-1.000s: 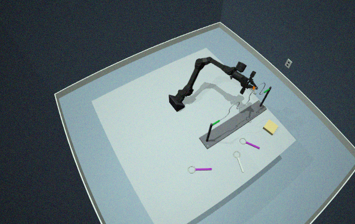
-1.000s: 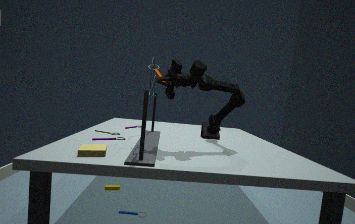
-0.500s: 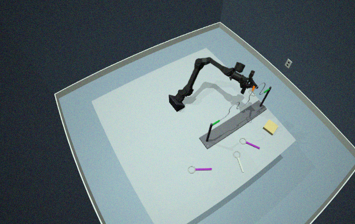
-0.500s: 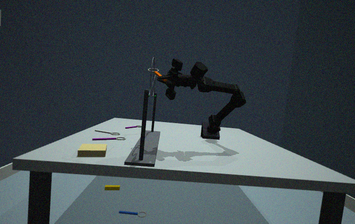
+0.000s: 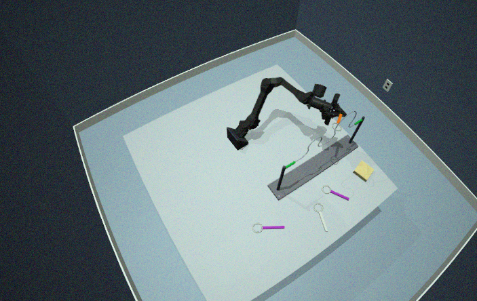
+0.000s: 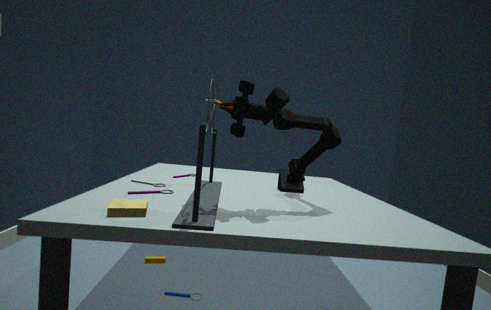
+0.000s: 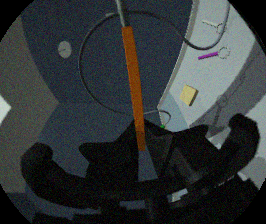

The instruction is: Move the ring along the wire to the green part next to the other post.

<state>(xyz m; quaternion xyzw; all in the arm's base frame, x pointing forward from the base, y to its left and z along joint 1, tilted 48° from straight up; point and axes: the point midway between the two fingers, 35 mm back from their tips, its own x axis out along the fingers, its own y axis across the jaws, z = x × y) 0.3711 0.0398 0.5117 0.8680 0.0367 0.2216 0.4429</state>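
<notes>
My gripper tip is now 90 mm to the left of the orange-handled ring, 20 mm below it and 10 mm short of it. From my gripper tip the other things lie so: yellow block: 840 mm below, 620 mm to the right, 270 mm ahead; blue-handled ring: 850 mm below, 310 mm to the right, 70 mm ahead; white-handled ring: 350 mm to the right, 350 mm below, 270 mm ahead.
</notes>
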